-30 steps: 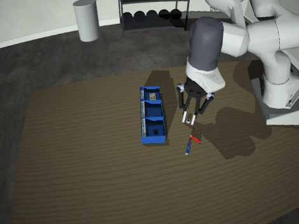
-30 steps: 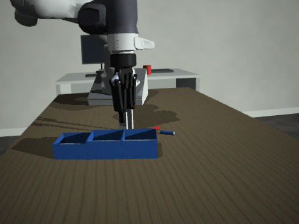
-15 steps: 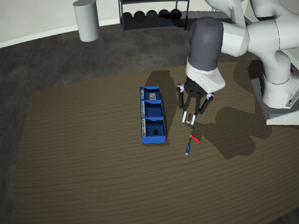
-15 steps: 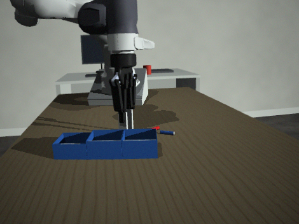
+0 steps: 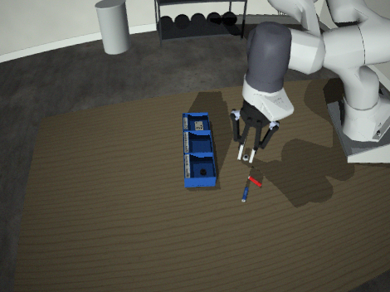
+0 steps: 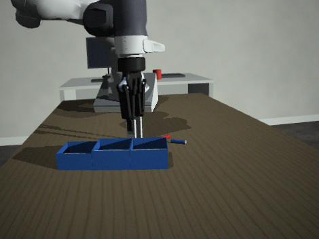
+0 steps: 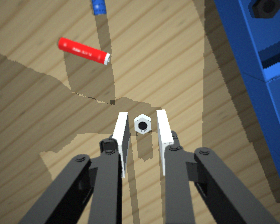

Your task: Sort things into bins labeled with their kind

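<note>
Now: hand 3 cm above the white nut. The rest, counted from my hand: dark nut 14 cm ahead, 3 cm below; red marker 2 cm ahead, 8 cm to the left, 3 cm below; blue cylinder 6 cm ahead, 11 cm to the left, 3 cm below.
</note>
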